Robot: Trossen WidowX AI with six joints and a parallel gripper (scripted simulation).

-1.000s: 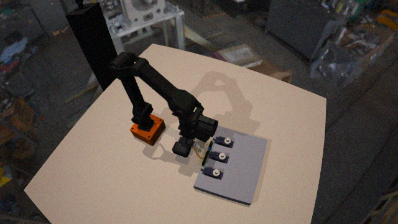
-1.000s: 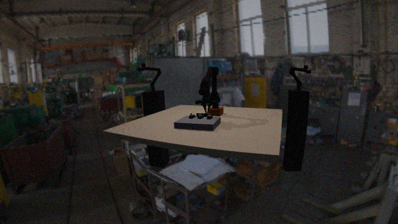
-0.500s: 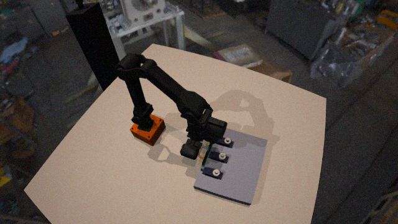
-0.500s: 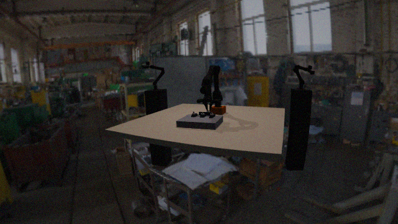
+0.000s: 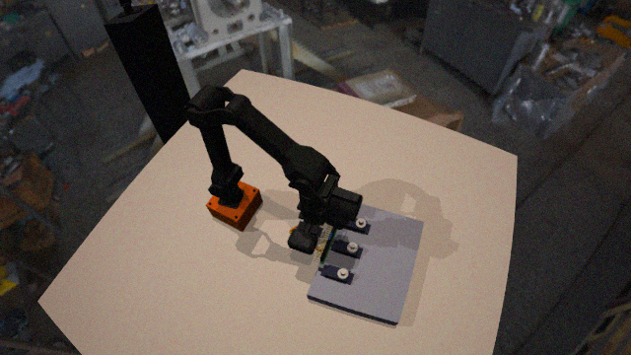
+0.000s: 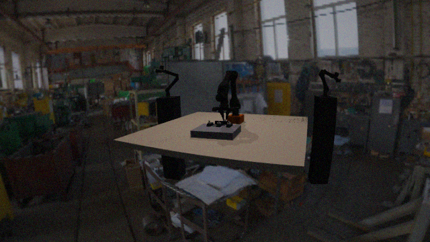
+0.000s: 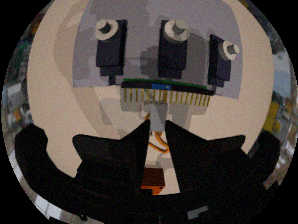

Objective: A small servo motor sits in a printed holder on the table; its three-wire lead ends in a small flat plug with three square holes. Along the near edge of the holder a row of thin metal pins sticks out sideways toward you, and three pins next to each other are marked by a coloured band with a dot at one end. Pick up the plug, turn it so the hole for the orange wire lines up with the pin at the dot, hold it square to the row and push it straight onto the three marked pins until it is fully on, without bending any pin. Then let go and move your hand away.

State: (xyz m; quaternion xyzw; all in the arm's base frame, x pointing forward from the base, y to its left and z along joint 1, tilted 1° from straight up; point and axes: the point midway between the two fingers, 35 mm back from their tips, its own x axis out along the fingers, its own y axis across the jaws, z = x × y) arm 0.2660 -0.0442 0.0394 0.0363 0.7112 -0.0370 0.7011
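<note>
My gripper tip is 40 mm short of the blue band. Round my gripper tip: grey holder: 200 mm ahead, 50 mm below, 30 mm to the right.
</note>
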